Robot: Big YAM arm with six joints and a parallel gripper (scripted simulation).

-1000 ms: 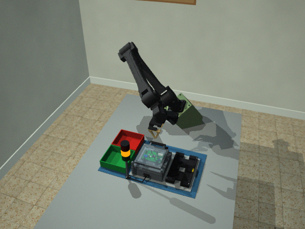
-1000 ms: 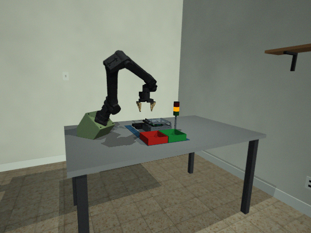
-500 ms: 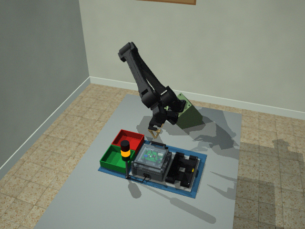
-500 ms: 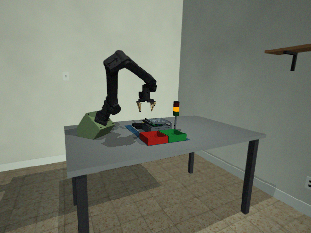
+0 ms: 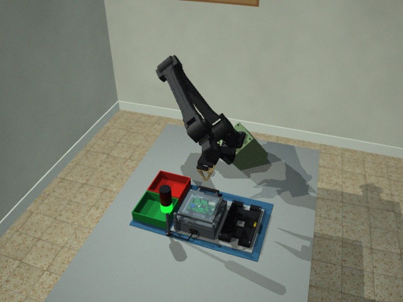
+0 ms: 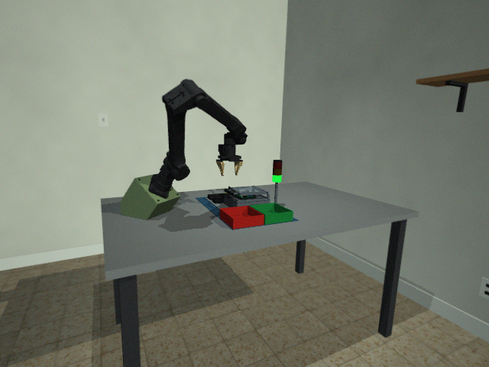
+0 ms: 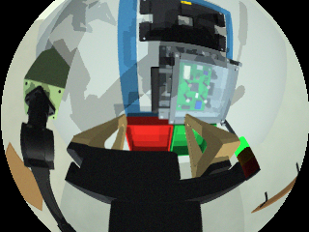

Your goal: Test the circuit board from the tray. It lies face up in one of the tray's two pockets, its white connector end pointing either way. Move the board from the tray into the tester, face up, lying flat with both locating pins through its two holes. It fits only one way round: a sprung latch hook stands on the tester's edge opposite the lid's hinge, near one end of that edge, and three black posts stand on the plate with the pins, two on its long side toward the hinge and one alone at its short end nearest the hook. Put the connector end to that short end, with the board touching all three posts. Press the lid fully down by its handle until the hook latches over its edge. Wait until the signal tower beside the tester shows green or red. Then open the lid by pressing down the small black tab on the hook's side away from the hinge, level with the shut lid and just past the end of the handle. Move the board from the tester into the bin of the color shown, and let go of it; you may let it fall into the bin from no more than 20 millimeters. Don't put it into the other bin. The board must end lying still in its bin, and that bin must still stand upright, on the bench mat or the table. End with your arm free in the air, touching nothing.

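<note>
Right now my hand is 9 cm above the latch hook, 6 cm to the right of it and 2 cm short of it. Also, from my hand: tester plate: 12 cm below, 9 cm ahead, 1 cm to the left; then green circuit board: 11 cm below, 8 cm ahead, 1 cm to the left; then clear lid: 9 cm below, 9 cm ahead, 1 cm to the left.
</note>
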